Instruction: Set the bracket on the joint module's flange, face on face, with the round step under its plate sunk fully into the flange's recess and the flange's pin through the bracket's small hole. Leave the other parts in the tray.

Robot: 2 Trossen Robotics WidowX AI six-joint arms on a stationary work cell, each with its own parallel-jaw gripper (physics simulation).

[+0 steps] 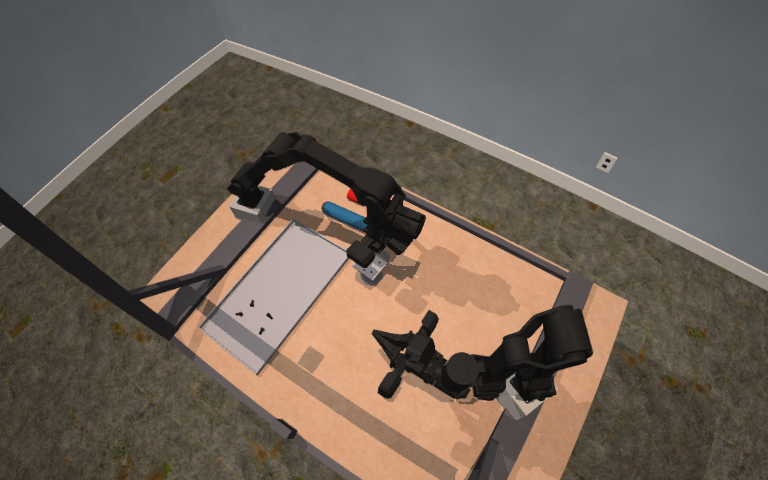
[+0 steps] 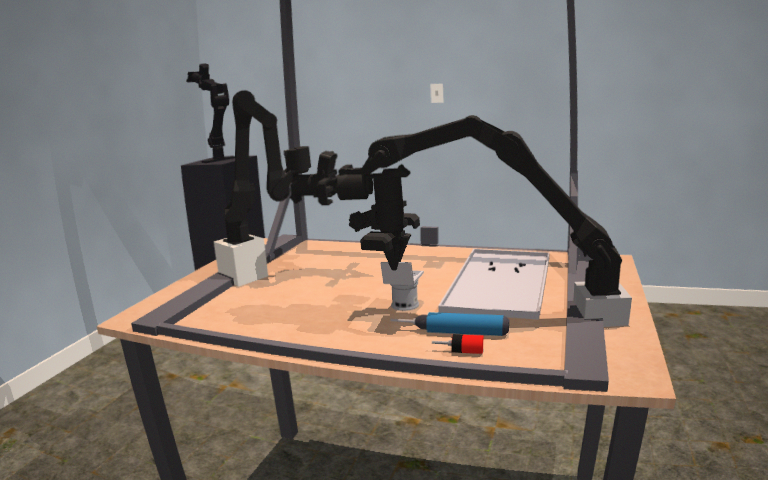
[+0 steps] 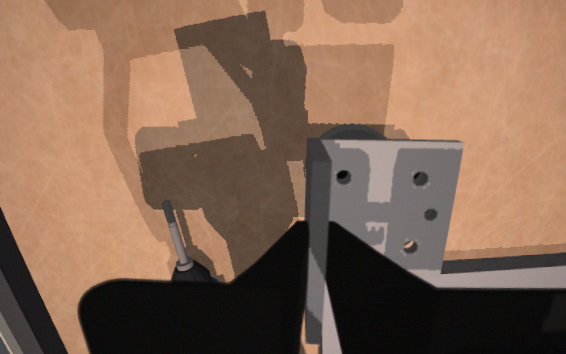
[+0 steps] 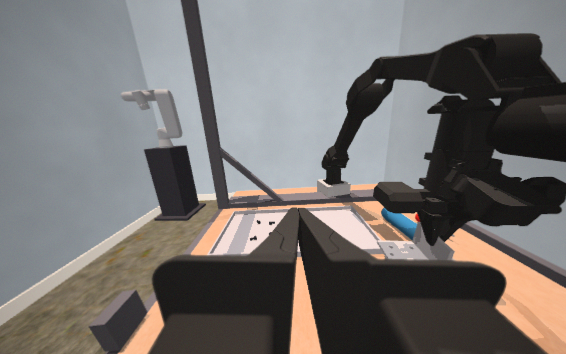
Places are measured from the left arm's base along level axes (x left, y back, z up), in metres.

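Pixels of known places: left gripper, fingertip midpoint: [image 1: 379, 250] [image 2: 395, 269] [image 3: 314, 232] [image 4: 433, 244]; right gripper, fingertip midpoint: [image 1: 372, 331] [image 4: 297, 214]; left arm's base, origin of the base link: [image 1: 250, 197] [image 2: 602, 289] [image 4: 333, 181]; right arm's base, origin of the base link: [image 1: 528, 384] [image 2: 238, 240].
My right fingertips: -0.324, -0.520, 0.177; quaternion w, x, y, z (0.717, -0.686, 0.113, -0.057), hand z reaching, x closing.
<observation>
Ahead of a thing's pixels: the offset from my right fingertips to its middle, as dx, dy, dz.
The grey L-shaped bracket @(+0.225, +0.095, -0.154) [image 1: 372, 268] [image 2: 390, 277] [image 3: 400, 200] [image 4: 397, 250] has its holed plate roughly level over the joint module @(+0.225, +0.097, -0.208) [image 1: 369, 281] [image 2: 404, 297] [image 3: 354, 132], a grey round body standing on the table. My left gripper [image 1: 370, 259] [image 2: 394, 266] [image 3: 314, 232] [image 4: 433, 244] points down and is shut on the bracket's upright plate. The plate hides the flange and recess. No pin can be made out in the small hole, and I cannot tell whether the faces touch. My right gripper [image 1: 374, 333] [image 4: 297, 214] is shut and empty, level above the table.
The tray @(+0.092, +0.330, -0.232) [image 1: 300, 254] [image 2: 492, 313] [image 4: 345, 225] holds several small black screws @(+0.035, +0.378, -0.232) [image 1: 252, 303] @(-0.028, +0.317, -0.232) [image 2: 491, 263] [image 4: 253, 238]. A blue screwdriver @(+0.369, +0.192, -0.220) [image 1: 342, 215] [image 2: 467, 323] [image 4: 397, 220] and a red tool @(+0.452, +0.205, -0.223) [image 1: 352, 195] [image 2: 471, 344] lie near the left arm. Dark frame rails edge the table.
</observation>
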